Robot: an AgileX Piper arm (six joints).
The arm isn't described. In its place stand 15 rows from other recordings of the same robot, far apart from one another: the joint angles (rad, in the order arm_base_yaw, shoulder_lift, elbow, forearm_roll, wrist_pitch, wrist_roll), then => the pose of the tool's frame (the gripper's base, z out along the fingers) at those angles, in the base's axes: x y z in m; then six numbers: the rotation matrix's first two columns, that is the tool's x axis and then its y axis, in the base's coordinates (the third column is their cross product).
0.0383, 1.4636, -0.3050, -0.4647, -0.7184, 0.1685 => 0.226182 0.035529 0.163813 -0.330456 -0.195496 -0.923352 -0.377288 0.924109 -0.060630
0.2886, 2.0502, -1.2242, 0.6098, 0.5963, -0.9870 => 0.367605 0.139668 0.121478 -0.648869 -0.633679 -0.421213 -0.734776 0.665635 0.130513
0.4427, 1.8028, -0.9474, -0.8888, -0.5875, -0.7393 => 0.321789 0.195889 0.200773 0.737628 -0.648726 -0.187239 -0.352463 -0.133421 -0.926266
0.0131, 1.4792, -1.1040, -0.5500, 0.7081, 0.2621 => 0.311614 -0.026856 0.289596 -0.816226 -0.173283 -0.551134 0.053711 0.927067 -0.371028
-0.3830, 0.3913, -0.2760, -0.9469, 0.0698, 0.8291 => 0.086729 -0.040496 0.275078 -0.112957 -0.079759 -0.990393 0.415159 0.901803 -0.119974
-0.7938, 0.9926, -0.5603, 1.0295, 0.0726, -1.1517 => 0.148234 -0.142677 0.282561 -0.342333 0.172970 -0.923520 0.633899 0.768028 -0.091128
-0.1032, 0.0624, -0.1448, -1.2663, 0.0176, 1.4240 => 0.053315 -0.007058 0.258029 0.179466 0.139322 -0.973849 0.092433 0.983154 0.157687
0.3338, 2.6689, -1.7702, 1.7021, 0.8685, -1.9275 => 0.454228 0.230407 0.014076 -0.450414 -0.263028 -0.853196 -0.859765 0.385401 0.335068
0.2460, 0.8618, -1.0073, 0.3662, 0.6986, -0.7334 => 0.154710 0.060452 0.404603 -0.175906 -0.478564 -0.860252 -0.572375 0.760700 -0.306142
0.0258, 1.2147, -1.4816, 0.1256, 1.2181, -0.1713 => 0.223825 0.016477 0.440146 -0.739329 -0.145603 -0.657413 -0.197943 0.980198 0.005514
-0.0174, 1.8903, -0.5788, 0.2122, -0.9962, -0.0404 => 0.317901 -0.021622 0.129440 -0.221146 0.078749 -0.972056 0.206309 0.977954 0.032291
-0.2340, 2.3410, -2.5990, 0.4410, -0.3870, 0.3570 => 0.504040 -0.135217 0.462092 0.692016 0.540661 -0.478329 -0.184270 0.772964 0.607100
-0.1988, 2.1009, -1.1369, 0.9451, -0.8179, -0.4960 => 0.404118 -0.136319 0.145475 -0.112456 0.235560 -0.965332 0.765148 0.640347 0.067121
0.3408, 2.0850, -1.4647, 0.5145, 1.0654, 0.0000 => 0.366128 0.171416 0.159304 -0.991738 -0.098916 0.081678 -0.055267 0.904061 0.423815
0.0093, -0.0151, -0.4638, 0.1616, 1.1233, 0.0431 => -0.006572 0.013139 0.263172 -0.536076 0.107102 -0.837348 -0.072442 0.982424 0.172035
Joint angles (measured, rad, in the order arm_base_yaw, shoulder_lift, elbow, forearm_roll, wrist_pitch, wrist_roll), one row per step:
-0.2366 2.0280 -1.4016 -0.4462 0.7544 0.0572
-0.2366 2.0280 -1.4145 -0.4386 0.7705 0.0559
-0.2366 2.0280 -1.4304 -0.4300 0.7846 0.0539
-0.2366 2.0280 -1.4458 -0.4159 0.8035 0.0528
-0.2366 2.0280 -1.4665 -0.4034 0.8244 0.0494
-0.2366 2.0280 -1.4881 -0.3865 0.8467 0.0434
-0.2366 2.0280 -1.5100 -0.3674 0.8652 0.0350
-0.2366 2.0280 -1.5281 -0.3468 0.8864 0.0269
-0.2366 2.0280 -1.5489 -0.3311 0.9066 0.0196
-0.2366 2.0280 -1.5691 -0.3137 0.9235 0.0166
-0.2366 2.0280 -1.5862 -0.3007 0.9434 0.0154
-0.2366 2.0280 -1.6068 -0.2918 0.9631 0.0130
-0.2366 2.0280 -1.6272 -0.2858 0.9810 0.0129
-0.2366 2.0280 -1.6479 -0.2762 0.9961 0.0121
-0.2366 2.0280 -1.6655 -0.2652 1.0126 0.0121
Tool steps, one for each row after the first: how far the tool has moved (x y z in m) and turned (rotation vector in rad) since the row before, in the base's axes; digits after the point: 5 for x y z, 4 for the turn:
0.00097 -0.00026 0.00280 0.0031 0.0014 -0.0086
0.00165 -0.00028 0.00360 0.0032 -0.0034 -0.0076
0.00110 0.00008 0.00327 0.0086 0.0002 -0.0126
0.00180 -0.00019 0.00466 0.0059 -0.0020 -0.0101
0.00176 0.00012 0.00479 0.0094 -0.0016 -0.0098
0.00208 0.00034 0.00493 0.0110 -0.0051 -0.0066
0.00116 0.00066 0.00387 0.0140 0.0007 -0.0078
0.00159 0.00031 0.00474 0.0095 -0.0021 -0.0056
0.00173 0.00050 0.00465 0.0121 -0.0064 -0.0087
0.00090 0.00038 0.00387 0.0099 -0.0002 -0.0091
0.00132 0.00002 0.00492 0.0053 -0.0025 -0.0062
0.00134 -0.00015 0.00499 0.0032 -0.0041 -0.0066
0.00157 0.00013 0.00508 0.0061 -0.0076 -0.0061
0.00098 0.00038 0.00420 0.0087 -0.0038 -0.0073

